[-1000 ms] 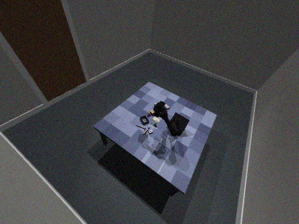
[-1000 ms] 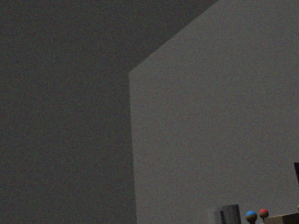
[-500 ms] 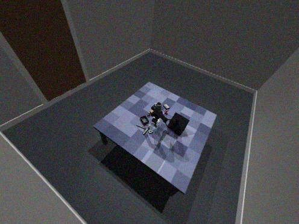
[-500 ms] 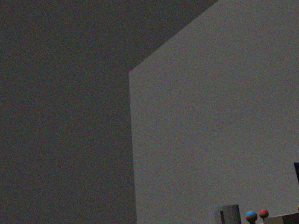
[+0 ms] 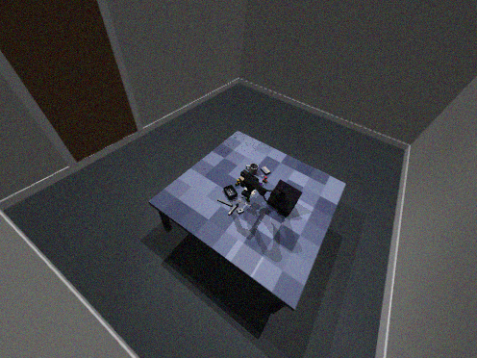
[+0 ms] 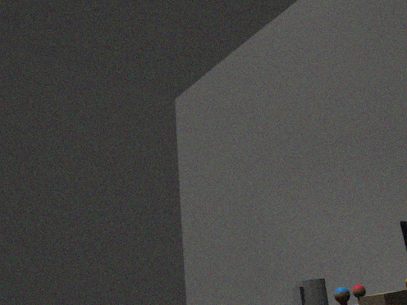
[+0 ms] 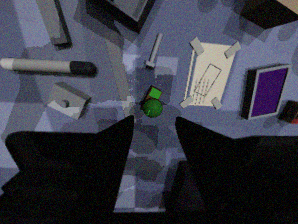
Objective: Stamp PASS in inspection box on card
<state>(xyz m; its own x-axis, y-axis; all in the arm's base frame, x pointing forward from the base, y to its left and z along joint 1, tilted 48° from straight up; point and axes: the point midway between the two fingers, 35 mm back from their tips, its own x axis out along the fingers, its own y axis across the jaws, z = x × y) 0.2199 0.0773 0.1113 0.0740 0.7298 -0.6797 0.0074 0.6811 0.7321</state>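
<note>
Right now my gripper tip is 7 cm above the green-knobbed stamp. Round my gripper tip: white cylinder (13 cm to the left, 8 cm below, 5 cm ahead); grey box (13 cm to the left, 7 cm below, 1 cm behind); card (10 cm to the right, 9 cm below, 4 cm ahead).
</note>
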